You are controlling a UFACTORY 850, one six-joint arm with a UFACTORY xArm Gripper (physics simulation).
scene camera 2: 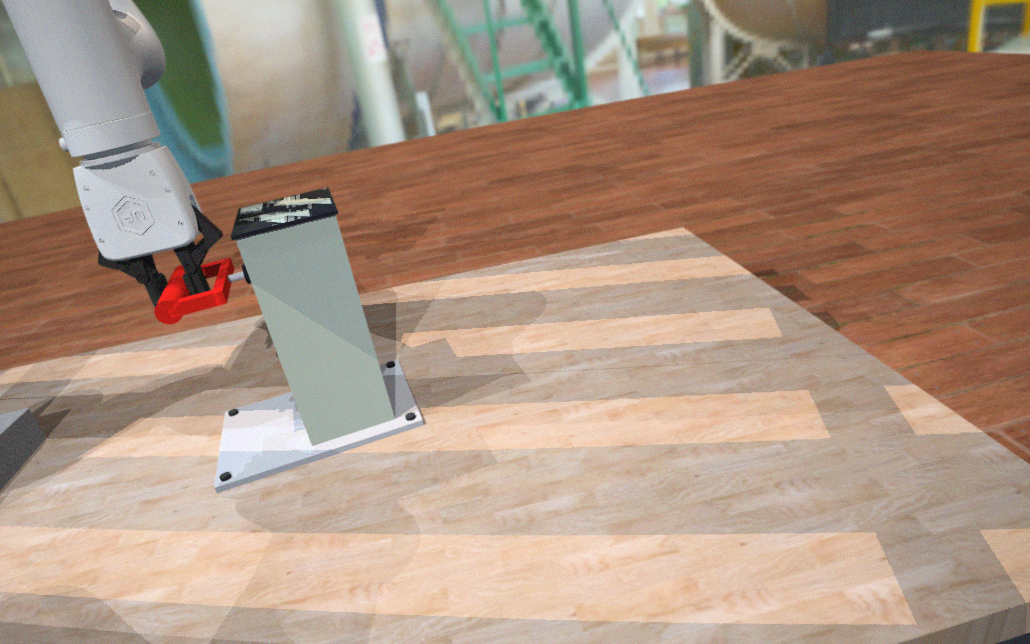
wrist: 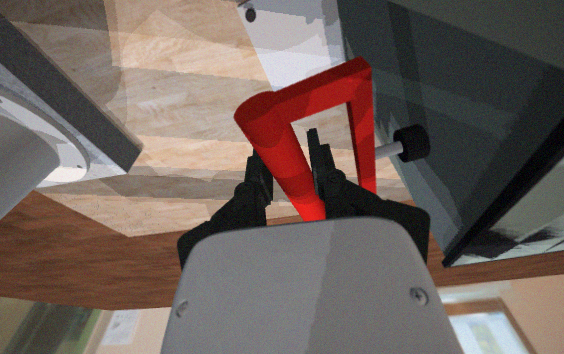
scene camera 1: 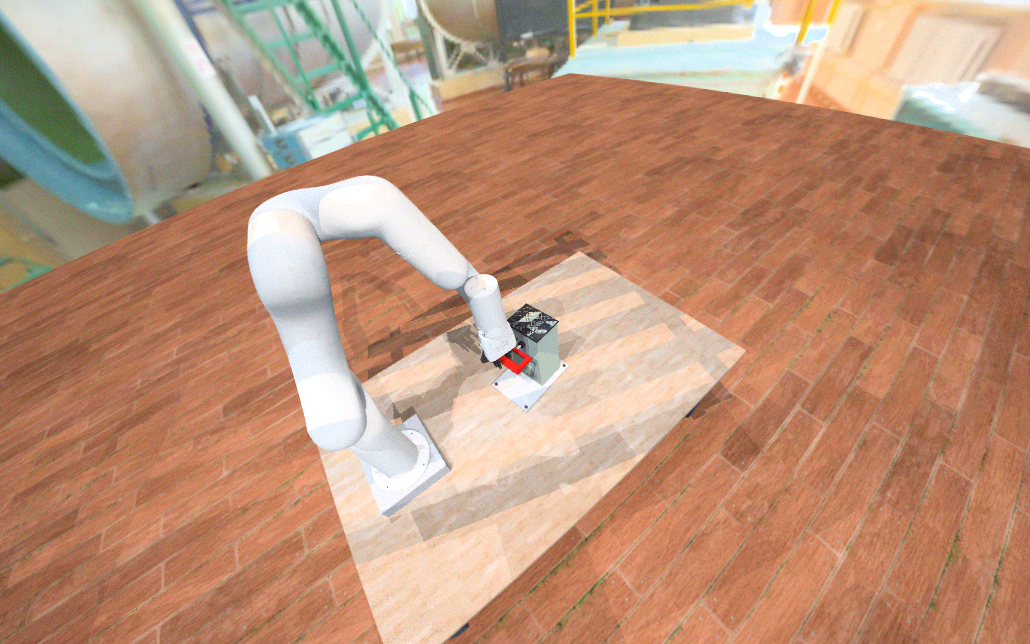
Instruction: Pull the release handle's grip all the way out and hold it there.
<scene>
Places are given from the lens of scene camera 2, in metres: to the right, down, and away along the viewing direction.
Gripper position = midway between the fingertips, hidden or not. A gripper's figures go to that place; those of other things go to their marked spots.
my gripper (scene camera 2: 186,306): -0.37, -0.02, 0.68
white base plate (scene camera 2: 259,440): -0.31, 0.14, 0.74
</scene>
